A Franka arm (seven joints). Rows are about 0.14 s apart.
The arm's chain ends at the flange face. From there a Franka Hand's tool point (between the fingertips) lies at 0.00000 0.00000 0.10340 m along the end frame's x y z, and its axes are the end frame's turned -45 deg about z.
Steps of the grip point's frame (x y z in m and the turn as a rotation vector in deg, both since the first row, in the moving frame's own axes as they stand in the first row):
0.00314, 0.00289, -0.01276, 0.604, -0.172, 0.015
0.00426, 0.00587, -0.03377, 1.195, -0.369, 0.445
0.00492, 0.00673, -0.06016, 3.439, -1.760, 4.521
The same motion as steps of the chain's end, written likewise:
0.00525, 0.00037, -0.01275, 0.305, -0.549, 0.015
0.00915, 0.00220, -0.03375, 0.584, -1.106, 0.445
0.01478, 0.00368, -0.05993, 1.187, -3.676, 4.521

